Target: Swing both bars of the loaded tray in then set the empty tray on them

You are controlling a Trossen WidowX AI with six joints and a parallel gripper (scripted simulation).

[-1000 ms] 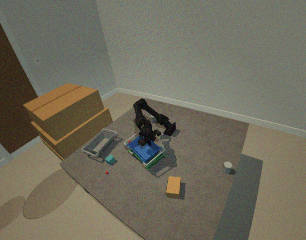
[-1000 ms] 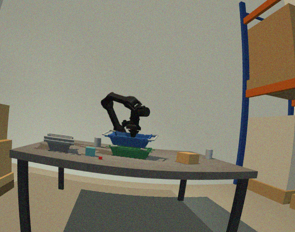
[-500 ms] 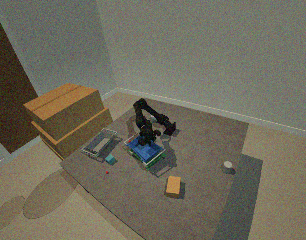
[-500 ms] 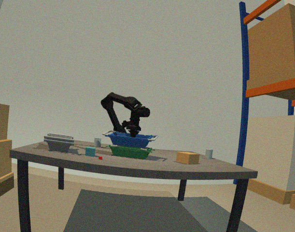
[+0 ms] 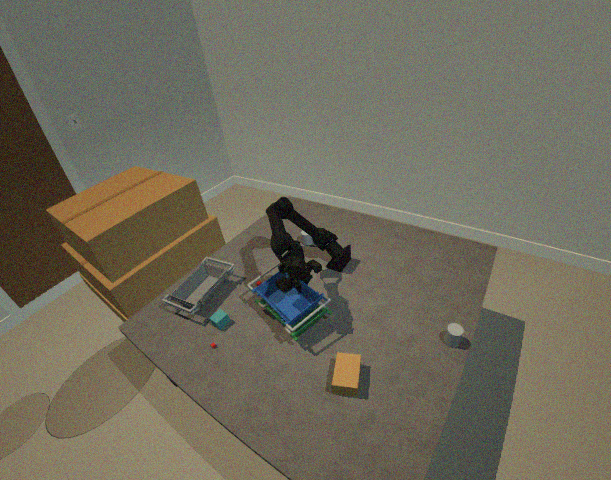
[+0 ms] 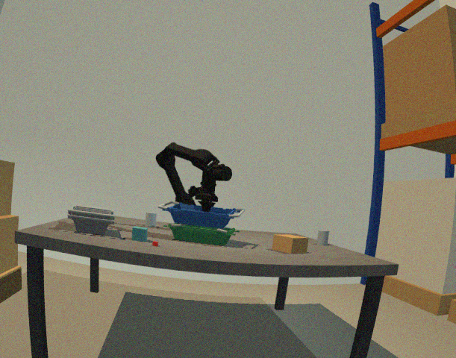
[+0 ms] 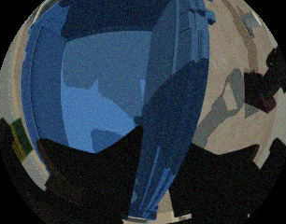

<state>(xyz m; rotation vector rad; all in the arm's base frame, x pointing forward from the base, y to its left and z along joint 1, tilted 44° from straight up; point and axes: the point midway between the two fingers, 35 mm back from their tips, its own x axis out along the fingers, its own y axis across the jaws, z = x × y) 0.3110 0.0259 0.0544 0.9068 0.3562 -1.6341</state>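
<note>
The blue tray lies 6 cm ahead of my gripper tip, 3 cm to the right of it and 3 cm above it. From my gripper tip the other things lie so: red block 33 cm ahead, 22 cm to the right, 8 cm below; then orange box 23 cm ahead, 29 cm to the left, 6 cm below; then teal block 22 cm ahead, 27 cm to the right, 7 cm below.
</note>
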